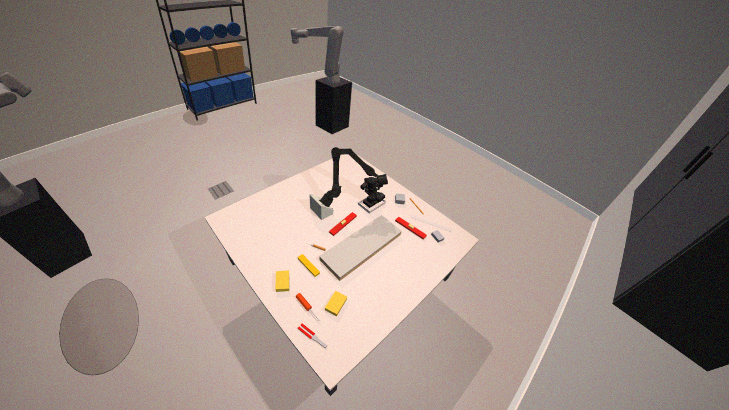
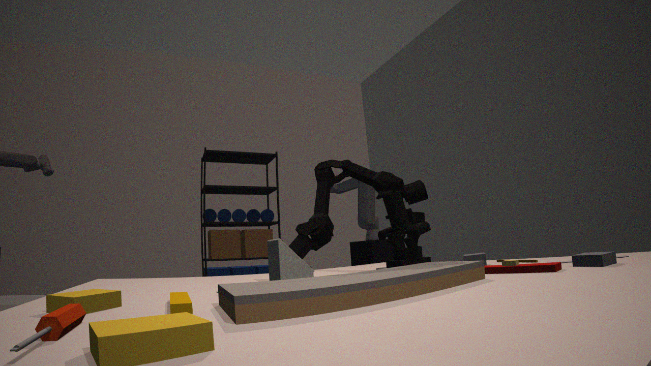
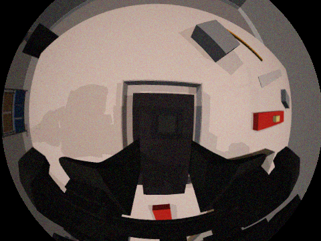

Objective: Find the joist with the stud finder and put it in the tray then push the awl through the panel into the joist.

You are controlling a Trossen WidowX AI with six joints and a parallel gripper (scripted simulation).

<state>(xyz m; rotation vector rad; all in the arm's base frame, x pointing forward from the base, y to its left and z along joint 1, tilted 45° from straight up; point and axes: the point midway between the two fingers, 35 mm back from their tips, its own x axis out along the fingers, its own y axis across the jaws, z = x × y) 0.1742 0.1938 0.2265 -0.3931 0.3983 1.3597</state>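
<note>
Right now my gripper tip is 30 mm above the grey tray and 10 mm to the left of it. Round my gripper tip: stud finder: 20 mm above, 10 mm to the left; then awl: 550 mm to the right, 40 mm below, 10 mm behind; then pencil: 240 mm ahead, 210 mm to the left, 40 mm below.
</note>
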